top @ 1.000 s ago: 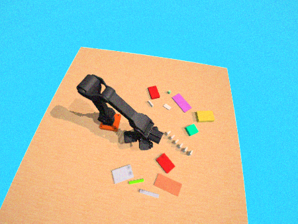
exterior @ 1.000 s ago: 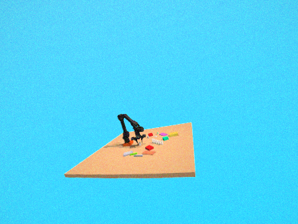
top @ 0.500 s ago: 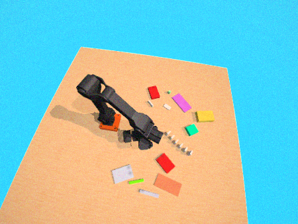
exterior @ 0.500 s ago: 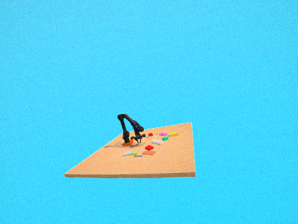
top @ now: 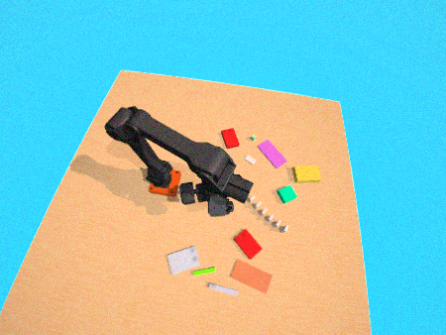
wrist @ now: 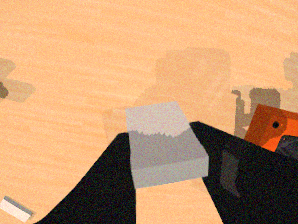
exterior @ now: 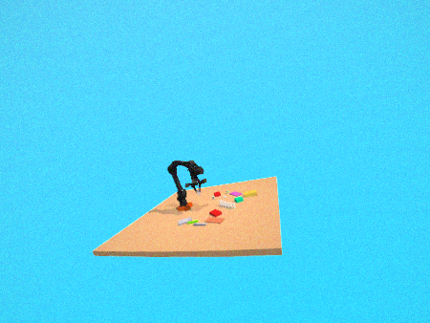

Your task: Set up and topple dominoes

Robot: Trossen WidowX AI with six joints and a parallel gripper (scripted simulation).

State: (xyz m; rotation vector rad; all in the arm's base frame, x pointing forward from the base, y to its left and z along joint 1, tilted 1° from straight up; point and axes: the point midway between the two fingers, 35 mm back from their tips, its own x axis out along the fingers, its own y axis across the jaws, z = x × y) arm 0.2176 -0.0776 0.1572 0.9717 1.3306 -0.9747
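My gripper tip is now 24 cm short of the magenta slab, 30 cm to the right of it and 15 cm above it. Also, from my gripper tip: lime bar: 1 cm ahead, 24 cm to the right, 15 cm below; then orange slab: 18 cm ahead, 23 cm to the right, 15 cm below; then grey tile: 7 cm behind, 21 cm to the right, 15 cm below.
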